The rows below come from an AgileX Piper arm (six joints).
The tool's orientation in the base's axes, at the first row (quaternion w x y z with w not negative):
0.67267 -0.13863 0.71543 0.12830
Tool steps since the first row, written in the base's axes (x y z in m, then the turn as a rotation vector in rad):
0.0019 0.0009 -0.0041 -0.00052 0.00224 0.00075
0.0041 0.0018 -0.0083 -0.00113 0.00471 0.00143
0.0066 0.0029 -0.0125 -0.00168 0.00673 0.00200
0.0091 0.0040 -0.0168 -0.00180 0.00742 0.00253
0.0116 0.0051 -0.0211 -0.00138 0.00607 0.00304
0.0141 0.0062 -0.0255 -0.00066 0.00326 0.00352
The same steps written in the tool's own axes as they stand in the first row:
0.0040 0.0001 0.0023 -0.00078 0.00227 0.00030
0.0080 0.0002 0.0050 -0.00148 0.00479 0.00061
0.0120 0.0003 0.0080 -0.00207 0.00687 0.00081
0.0161 0.0004 0.0110 -0.00261 0.00755 0.00092
0.0203 0.0005 0.0140 -0.00311 0.00614 0.00078
0.0245 0.0006 0.0169 -0.00356 0.00326 0.00038

